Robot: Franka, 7 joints.
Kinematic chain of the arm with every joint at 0, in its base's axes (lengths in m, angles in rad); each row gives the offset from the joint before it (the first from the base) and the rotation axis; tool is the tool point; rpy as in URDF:
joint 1: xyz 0 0 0.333 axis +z
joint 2: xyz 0 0 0 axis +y
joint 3: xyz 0 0 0.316 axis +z
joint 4: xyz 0.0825 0 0 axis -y
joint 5: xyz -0.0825 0 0.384 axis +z
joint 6: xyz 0 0 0 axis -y
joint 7: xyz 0.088 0 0 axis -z
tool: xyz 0 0 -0.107 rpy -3.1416 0 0
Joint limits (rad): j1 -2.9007..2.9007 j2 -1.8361..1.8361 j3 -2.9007..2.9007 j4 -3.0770..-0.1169 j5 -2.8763..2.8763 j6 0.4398..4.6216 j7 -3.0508..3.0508
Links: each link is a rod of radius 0.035 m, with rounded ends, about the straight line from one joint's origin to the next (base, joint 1, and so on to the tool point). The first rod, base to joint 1, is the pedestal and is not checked.
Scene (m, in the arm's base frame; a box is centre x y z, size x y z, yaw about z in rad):
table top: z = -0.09
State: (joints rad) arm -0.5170 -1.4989 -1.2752 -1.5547 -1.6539 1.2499 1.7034
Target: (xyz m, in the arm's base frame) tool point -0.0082 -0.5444 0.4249
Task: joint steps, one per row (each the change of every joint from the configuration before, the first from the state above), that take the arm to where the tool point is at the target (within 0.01 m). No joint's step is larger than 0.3 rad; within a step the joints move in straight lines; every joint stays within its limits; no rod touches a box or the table.
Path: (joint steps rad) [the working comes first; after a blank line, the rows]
Joints at the target: 0.2642 -1.3867 -1.2178 -2.0811 -1.5331 1.3754 1.7034
Straight joint move there: clear.

1: 0.2604 0.0374 0.0191 -0.1755 0.0403 0.0418 0.0000
2: 0.2604 0.0374 0.0192 -0.1754 0.0403 0.0419 0.0000
3: 0.2604 0.0374 0.0191 -0.1755 0.0402 0.0418 0.0000

